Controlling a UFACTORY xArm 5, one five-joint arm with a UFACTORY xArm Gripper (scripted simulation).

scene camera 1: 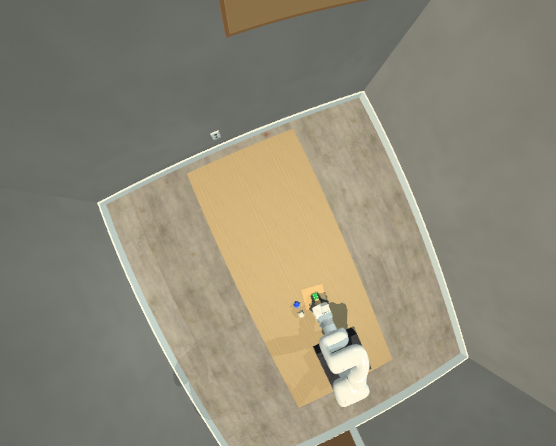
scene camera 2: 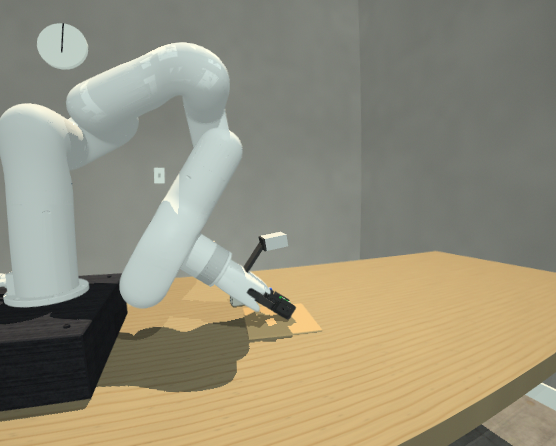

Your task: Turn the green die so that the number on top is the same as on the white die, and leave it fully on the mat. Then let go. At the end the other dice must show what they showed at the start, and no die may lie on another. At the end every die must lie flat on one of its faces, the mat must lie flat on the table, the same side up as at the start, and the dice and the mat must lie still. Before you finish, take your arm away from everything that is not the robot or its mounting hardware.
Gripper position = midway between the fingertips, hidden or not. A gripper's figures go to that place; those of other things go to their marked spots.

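There is a tan mat (scene camera 2: 264, 324) in the scene, and it sits 550 mm from the lens. My gripper (scene camera 2: 289, 309) is 570 mm from the lens.
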